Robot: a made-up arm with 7 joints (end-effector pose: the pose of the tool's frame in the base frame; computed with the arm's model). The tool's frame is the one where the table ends. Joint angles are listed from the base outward.
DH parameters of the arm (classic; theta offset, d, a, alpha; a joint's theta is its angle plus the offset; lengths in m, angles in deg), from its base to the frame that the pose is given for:
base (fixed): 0 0.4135 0.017 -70
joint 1: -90 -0.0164 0.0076 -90
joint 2: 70 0.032 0.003 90
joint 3: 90 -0.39 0.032 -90
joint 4: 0 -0.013 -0.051 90
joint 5: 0 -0.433 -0.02 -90
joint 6: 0 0.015 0.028 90
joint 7: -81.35 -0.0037 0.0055 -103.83
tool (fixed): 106.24 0.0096 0 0
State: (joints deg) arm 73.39 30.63 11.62 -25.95 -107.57 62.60 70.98
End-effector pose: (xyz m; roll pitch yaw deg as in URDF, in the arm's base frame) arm -0.6747 0.3108 0.0375 155.17 -22.90 83.99
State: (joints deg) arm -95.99 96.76 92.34 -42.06 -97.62 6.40 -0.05
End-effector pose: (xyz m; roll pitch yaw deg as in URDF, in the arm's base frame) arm -0.1117 0.7189 0.7156 -15.04 10.98 129.88
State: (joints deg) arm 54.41 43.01 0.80 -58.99 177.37 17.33 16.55
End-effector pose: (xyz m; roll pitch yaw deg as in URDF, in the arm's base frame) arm -0.2509 0.4539 -0.1695 -160.24 53.68 8.80
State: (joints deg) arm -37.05 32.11 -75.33 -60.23 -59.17 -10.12 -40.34
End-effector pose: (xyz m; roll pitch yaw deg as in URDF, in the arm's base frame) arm 0.5247 -0.0744 -0.1364 141.13 21.39 -60.03
